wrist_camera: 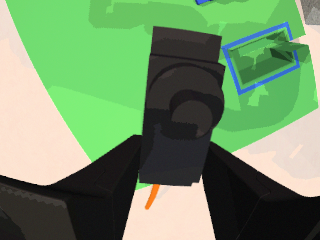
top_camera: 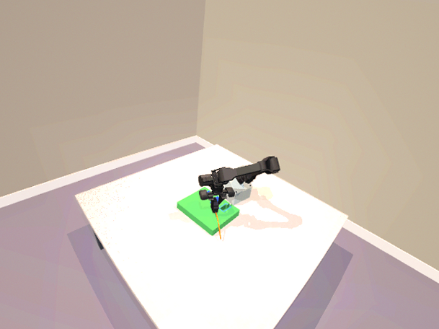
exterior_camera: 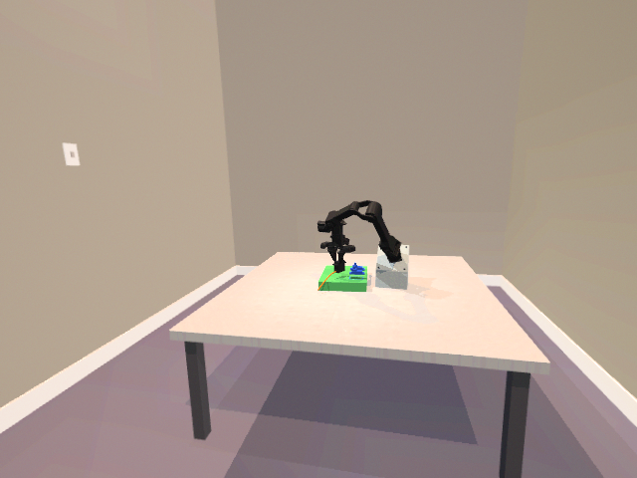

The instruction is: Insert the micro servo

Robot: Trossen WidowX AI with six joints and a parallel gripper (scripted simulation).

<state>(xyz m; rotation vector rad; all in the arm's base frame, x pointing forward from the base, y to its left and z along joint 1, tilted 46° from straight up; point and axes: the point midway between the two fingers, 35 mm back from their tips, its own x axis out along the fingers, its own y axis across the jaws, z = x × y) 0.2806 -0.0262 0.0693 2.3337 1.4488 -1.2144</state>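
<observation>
My gripper tip is 100 mm above the green deck, 70 mm to the left of it and 10 mm short of it.
</observation>
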